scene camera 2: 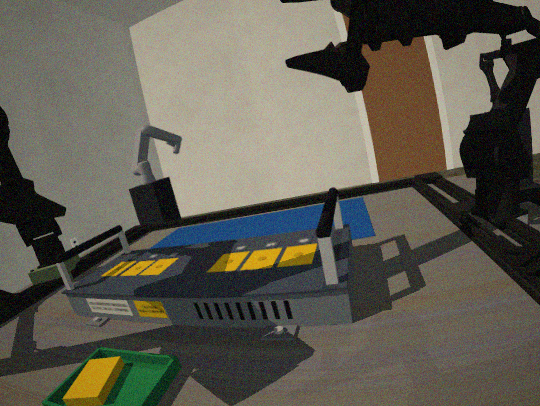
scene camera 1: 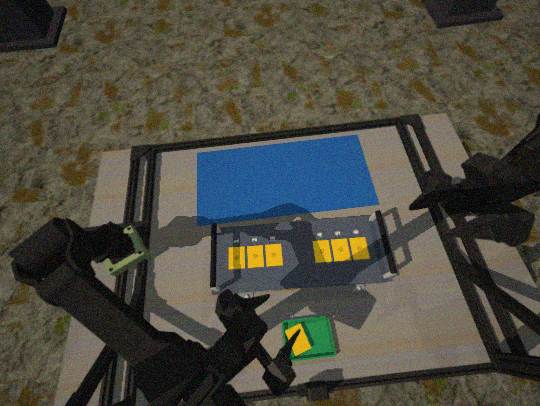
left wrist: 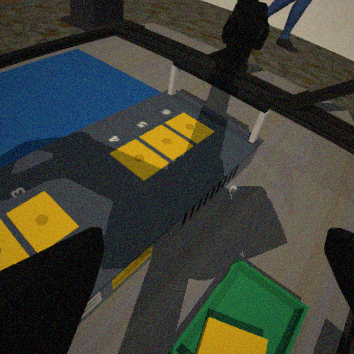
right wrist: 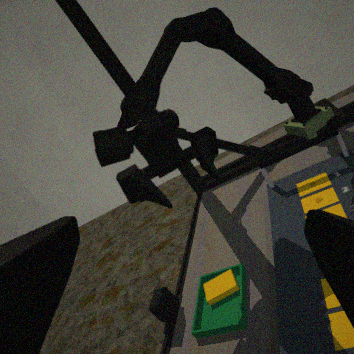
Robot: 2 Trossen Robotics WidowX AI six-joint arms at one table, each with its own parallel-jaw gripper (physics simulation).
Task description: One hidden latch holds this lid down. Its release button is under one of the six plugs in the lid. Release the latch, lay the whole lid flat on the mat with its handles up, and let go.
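Frame: origin at the left arm's base, x ahead, y left, z up, level; metres.
Where they show: left gripper, fingertip midpoint: (scene camera 2: 51, 210) (scene camera 1: 284, 312) (left wrist: 215, 239) (right wrist: 195, 191); right gripper, fingertip midpoint: (scene camera 2: 283, 34) (scene camera 1: 427, 220) (right wrist: 193, 225); left arm's base at its link origin: (scene camera 2: 53, 261) (scene camera 1: 120, 248) (right wrist: 305, 115); right arm's base at its link origin: (scene camera 2: 498, 213) (scene camera 1: 455, 208) (left wrist: 232, 67).
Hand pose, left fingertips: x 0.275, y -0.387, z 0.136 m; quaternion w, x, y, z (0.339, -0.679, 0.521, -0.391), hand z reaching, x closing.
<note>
Each offset is from my left fingertips to the top centre of the thing. "pt": to the spot under its first point. Level surfaces: height alone.
The grey lid {pt dy +0.060, dx +0.096, dz -0.140 m} (scene camera 1: 300, 272) (scene camera 2: 190, 270) (left wrist: 165, 210) sits level on its case. Three yellow plugs {dy +0.162, dx +0.021, dz -0.141 m} (scene camera 1: 256, 262) show at its left and three {dy +0.049, dx +0.221, dz -0.140 m} (scene camera 1: 341, 245) at its right. Upright handles stand at its left end {pt dy +0.200, dx -0.068, dz -0.079 m} (scene camera 1: 214, 257) (scene camera 2: 90, 245) and right end {pt dy -0.004, dx +0.302, dz -0.080 m} (scene camera 1: 385, 242) (scene camera 2: 327, 210). The blue mat {dz -0.187 m} (scene camera 1: 280, 175) (scene camera 2: 250, 220) (left wrist: 65, 95) lies behind it. My left gripper (scene camera 1: 283, 314) (left wrist: 215, 239) (right wrist: 195, 191) is open and empty, in front of the lid, above the tray area. My right gripper (scene camera 2: 285, 31) (right wrist: 193, 225) is open and empty, high beyond the lid's right end.
A green tray {dy -0.074, dx +0.023, dz -0.172 m} (scene camera 1: 322, 332) (scene camera 2: 145, 380) (left wrist: 270, 290) (right wrist: 220, 320) holds a loose yellow block {dy -0.063, dx +0.000, dz -0.172 m} (scene camera 1: 305, 345) (scene camera 2: 95, 377) (left wrist: 232, 337) (right wrist: 221, 286) in front of the case. A dark frame (scene camera 1: 280, 135) borders the table. A pale green bracket (scene camera 1: 137, 255) stands at the left. Arm shadows cross the lid.
</note>
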